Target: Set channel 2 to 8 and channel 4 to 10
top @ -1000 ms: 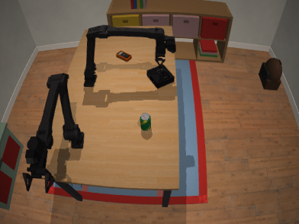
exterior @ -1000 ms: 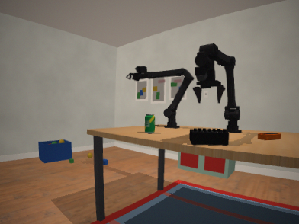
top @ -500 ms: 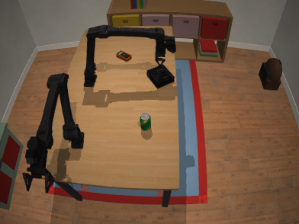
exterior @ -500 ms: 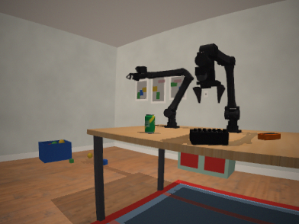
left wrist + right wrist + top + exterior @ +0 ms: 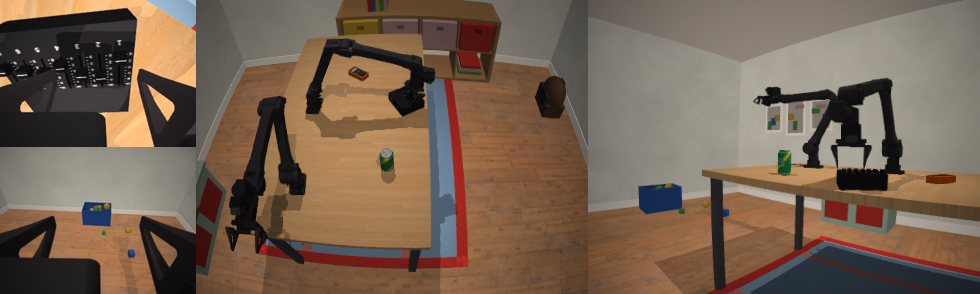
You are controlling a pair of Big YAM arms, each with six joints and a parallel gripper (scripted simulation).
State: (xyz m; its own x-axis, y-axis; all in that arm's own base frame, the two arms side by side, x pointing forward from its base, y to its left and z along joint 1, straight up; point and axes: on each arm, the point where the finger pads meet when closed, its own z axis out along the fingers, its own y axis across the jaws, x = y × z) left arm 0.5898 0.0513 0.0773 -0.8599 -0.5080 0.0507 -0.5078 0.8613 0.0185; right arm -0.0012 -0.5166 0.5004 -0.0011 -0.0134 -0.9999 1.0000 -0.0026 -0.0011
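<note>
The channel 2 knob is 1 cm to the right of my left hand, 1 cm below it and 1 cm behind it. The rest, counted from my left hand: channel 3 knob (1 cm to the left, 1 cm below, 1 cm behind); channel 4 cap (4 cm to the left, 1 cm below, 1 cm behind).
</note>
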